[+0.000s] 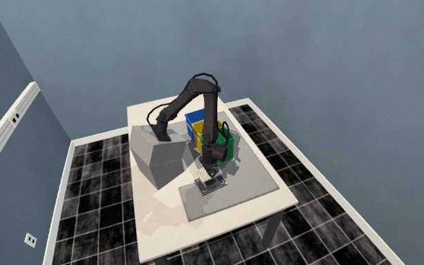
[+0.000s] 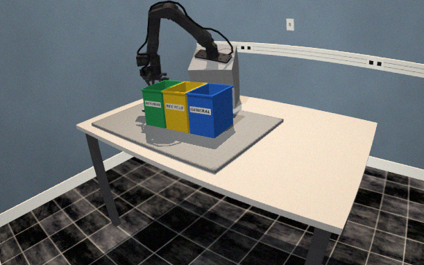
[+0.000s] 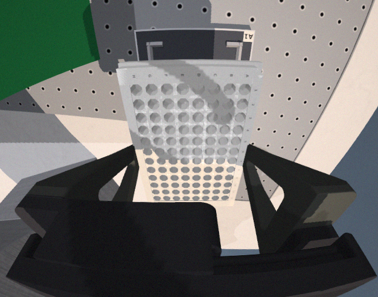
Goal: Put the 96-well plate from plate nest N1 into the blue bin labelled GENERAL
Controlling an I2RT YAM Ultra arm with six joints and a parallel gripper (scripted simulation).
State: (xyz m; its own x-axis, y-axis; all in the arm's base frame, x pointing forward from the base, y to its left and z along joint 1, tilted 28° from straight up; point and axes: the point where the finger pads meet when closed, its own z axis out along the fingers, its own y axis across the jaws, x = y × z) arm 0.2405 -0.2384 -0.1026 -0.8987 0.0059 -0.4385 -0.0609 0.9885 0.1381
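My gripper is now 100 mm above the dark plate nest N1. The rest, counted from my hand: white 96-well plate (10 mm below); then green returns bin (130 mm ahead, 170 mm to the left, 20 mm below); then yellow recycle bin (130 mm ahead, 300 mm to the left, 20 mm below).
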